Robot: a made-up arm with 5 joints.
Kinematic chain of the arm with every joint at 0, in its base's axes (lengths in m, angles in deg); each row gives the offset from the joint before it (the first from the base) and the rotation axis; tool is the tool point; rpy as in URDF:
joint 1: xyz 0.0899 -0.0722 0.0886 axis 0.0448 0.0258 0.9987
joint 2: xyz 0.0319 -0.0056 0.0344 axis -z
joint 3: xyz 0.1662 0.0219 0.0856 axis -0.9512 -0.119 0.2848
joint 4: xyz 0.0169 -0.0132 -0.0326 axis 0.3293 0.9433 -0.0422
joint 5: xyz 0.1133 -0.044 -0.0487 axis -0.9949 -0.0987 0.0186
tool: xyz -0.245 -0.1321 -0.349 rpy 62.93 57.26 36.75
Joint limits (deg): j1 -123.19..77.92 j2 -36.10..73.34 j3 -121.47..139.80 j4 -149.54..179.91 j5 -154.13..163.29
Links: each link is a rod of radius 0.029 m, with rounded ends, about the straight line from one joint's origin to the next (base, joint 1, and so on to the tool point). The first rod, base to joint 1, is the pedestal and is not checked.
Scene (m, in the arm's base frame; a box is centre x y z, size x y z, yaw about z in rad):
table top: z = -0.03
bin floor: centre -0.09 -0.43 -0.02 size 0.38 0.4 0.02 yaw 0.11
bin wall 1: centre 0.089 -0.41 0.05 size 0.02 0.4 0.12 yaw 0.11
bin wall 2: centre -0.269 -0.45 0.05 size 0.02 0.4 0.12 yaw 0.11
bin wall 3: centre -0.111 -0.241 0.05 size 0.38 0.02 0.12 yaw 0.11
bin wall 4: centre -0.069 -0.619 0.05 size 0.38 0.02 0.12 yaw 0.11
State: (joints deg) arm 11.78 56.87 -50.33 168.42 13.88
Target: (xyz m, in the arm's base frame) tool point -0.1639 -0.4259 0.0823
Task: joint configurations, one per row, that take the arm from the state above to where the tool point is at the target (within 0.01 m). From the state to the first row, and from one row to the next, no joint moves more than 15 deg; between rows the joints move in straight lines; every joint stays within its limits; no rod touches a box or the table.
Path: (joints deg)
1: 4.01 58.13 -63.18 171.29 -0.99
2: -3.75 59.40 -76.04 174.16 -15.86
3: -11.52 60.66 -88.89 177.04 -30.72
4: -19.28 61.93 -101.75 179.91 -45.59

